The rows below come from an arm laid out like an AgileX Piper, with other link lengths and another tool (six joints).
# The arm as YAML. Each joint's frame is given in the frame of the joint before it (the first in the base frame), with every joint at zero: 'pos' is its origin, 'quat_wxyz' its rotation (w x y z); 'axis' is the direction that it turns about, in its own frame. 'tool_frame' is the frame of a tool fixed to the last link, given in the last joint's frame.
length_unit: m
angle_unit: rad
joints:
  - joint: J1
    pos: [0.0, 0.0, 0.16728]
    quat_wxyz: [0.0, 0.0, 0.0, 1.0]
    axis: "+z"
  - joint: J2
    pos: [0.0, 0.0, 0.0]
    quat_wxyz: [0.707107, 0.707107, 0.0, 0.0]
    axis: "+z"
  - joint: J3
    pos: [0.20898, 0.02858, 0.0]
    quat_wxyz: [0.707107, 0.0, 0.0, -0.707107]
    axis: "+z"
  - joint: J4
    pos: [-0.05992, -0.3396, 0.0]
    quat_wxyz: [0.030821, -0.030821, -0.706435, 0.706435]
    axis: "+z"
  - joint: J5
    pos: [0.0, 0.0, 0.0]
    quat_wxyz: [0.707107, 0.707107, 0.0, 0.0]
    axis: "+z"
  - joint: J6
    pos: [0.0, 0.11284, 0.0]
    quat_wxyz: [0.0, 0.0, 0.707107, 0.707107]
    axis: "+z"
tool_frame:
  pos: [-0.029, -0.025, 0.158]
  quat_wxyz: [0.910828, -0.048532, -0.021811, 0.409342]
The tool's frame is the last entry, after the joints.
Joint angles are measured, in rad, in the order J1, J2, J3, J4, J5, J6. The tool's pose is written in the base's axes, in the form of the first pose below.
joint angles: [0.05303, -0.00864, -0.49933, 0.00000, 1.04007, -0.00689]
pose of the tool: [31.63 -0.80 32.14], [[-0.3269 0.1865 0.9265], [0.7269 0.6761 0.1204], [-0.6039 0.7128 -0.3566]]
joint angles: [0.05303, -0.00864, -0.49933, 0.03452, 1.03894, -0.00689]
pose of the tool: [31.64 -0.05 32.11], [[-0.3413 0.1739 0.9237], [0.7374 0.6589 0.1484], [-0.5829 0.7318 -0.3532]]
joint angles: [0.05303, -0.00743, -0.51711, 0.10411, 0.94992, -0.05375]
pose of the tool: [32.07 1.48 35.39], [[-0.3163 0.0599 0.9468], [0.7340 0.6477 0.2043], [-0.6010 0.7595 -0.2489]]
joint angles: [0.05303, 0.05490, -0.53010, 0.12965, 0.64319, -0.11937]
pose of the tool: [34.05 1.46 42.44], [[-0.1476 -0.1362 0.9796], [0.7285 0.6550 0.2009], [-0.6690 0.7433 0.0026]]
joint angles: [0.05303, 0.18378, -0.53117, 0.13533, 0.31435, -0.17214]
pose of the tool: [36.47 0.69 46.87], [[0.0175 -0.2577 0.9661], [0.7196 0.6740 0.1668], [-0.6941 0.6923 0.1972]]
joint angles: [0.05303, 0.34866, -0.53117, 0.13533, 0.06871, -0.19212]
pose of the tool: [39.65 0.02 47.01], [[0.0971 -0.2884 0.9526], [0.7148 0.6862 0.1349], [-0.6925 0.6678 0.2728]]
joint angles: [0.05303, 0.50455, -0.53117, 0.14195, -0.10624, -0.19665]
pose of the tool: [42.70 -0.48 45.06], [[0.1256 -0.2837 0.9507], [0.7174 0.6878 0.1105], [-0.6852 0.6681 0.2899]]
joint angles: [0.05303, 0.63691, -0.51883, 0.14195, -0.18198, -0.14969]
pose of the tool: [45.71 -0.74 40.31], [[0.0792 -0.2330 0.9692], [0.7461 0.6587 0.0974], [-0.6611 0.7154 0.2260]]
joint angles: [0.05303, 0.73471, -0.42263, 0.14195, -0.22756, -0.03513]
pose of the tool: [47.68 -1.12 30.77], [[-0.0169 -0.1189 0.9928], [0.8121 0.5777 0.0830], [-0.5833 0.8076 0.0868]]
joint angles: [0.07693, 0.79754, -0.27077, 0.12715, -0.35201, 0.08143]
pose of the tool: [47.03 -0.60 21.69], [[-0.0739 -0.0452 0.9962], [0.8613 0.5007 0.0866], [-0.5028 0.8644 0.0019]]
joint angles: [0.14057, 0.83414, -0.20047, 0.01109, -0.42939, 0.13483]
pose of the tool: [46.14 3.48 18.18], [[-0.1768 -0.0824 0.9808], [0.8191 0.5401 0.1931], [-0.5457 0.8375 -0.0280]]
